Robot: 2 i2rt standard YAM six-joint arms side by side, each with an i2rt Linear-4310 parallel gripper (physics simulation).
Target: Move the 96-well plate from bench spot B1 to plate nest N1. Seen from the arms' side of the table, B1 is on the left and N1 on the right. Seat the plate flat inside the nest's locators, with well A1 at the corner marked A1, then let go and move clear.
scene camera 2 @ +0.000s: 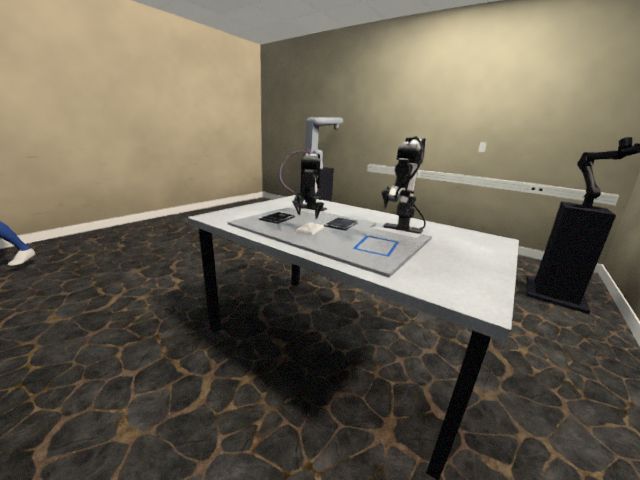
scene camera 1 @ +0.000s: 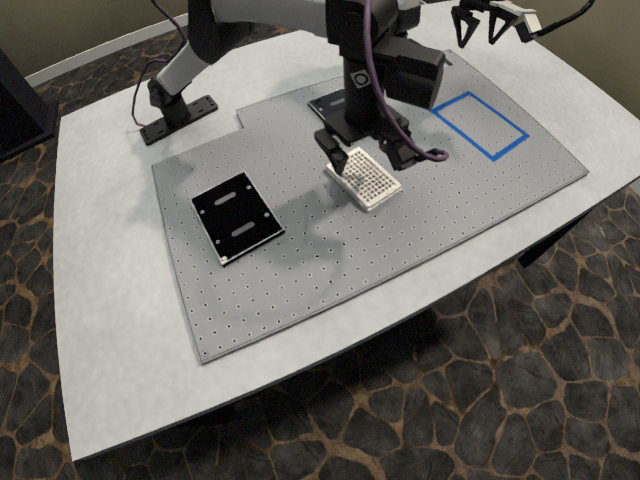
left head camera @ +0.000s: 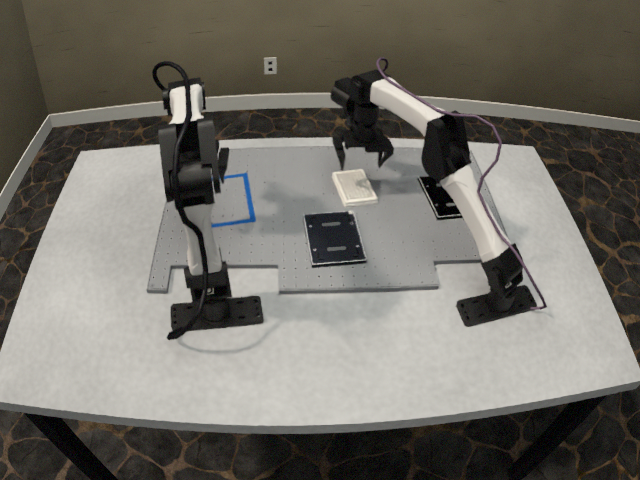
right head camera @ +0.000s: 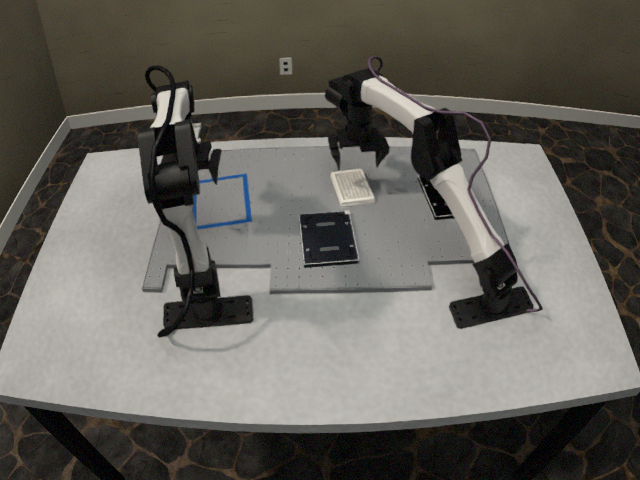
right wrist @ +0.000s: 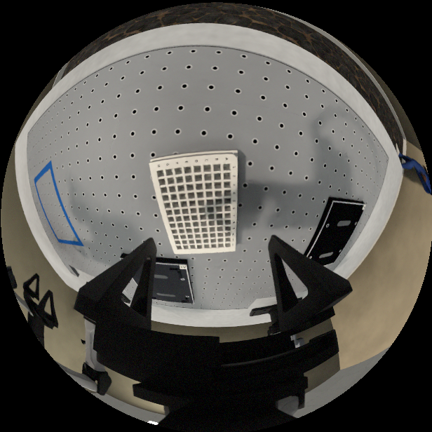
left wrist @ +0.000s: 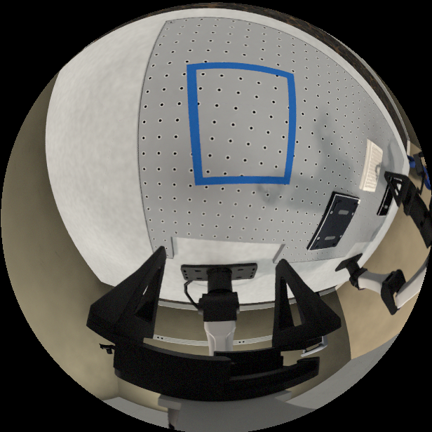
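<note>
The white 96-well plate lies flat, slightly turned, on the breadboard, outside both nests. Its A row and number 1 meet at its upper right in the right wrist view. My right gripper is open above it. My left gripper is open and empty, raised near blue outline B1. Black nest N1 is empty; the right arm partly hides it in the head views. Its white corner mark shows in scene camera 1.
A second black nest sits front centre on the grey breadboard in the head views. The right arm reaches over N1, with a purple cable looping beside it. A black cable runs along the left arm.
</note>
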